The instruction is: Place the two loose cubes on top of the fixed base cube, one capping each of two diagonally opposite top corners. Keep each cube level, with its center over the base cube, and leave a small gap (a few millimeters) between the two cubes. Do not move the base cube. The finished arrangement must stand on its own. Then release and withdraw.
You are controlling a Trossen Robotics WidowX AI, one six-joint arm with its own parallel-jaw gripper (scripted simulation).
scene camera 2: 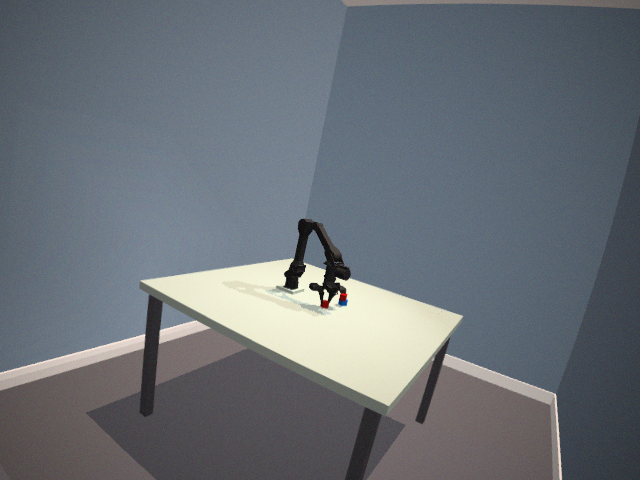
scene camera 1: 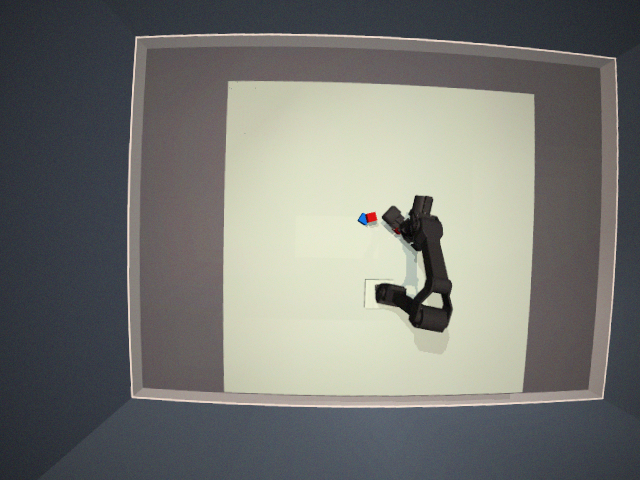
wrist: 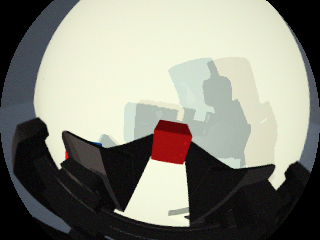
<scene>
My gripper (wrist: 170,141) holds a red cube (wrist: 171,140).
</scene>
